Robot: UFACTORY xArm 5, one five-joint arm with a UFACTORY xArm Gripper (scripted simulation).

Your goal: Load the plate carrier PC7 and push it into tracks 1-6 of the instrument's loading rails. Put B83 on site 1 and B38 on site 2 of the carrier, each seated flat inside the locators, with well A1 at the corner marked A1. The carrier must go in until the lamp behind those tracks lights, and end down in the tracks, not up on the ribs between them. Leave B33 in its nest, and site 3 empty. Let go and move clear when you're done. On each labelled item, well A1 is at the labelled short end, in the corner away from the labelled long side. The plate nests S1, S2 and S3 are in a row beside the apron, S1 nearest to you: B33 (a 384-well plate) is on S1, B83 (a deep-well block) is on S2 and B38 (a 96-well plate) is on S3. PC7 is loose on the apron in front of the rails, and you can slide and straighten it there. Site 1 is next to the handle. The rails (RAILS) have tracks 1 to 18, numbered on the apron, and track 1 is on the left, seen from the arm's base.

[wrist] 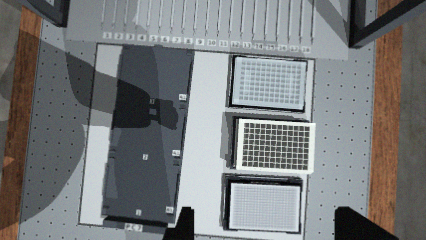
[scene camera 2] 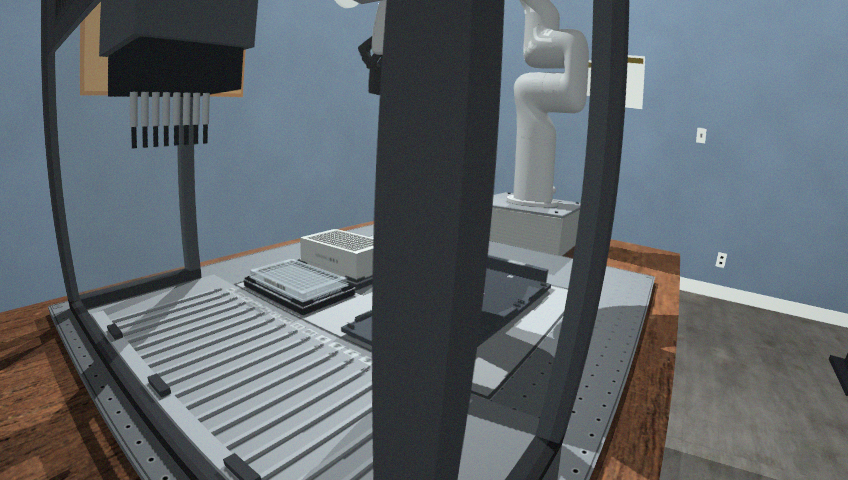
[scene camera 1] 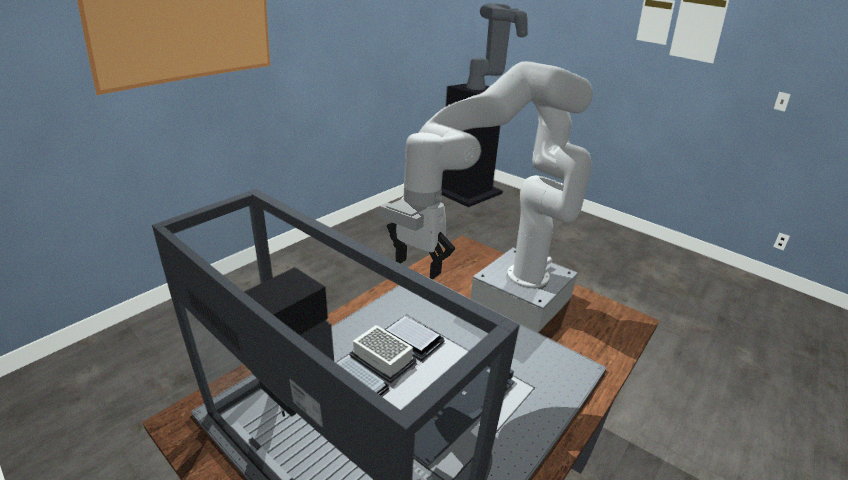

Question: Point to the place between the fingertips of my gripper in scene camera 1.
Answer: At 417,269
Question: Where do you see a dark frame post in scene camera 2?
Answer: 439,105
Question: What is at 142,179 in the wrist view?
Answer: A dark plate carrier PC7.
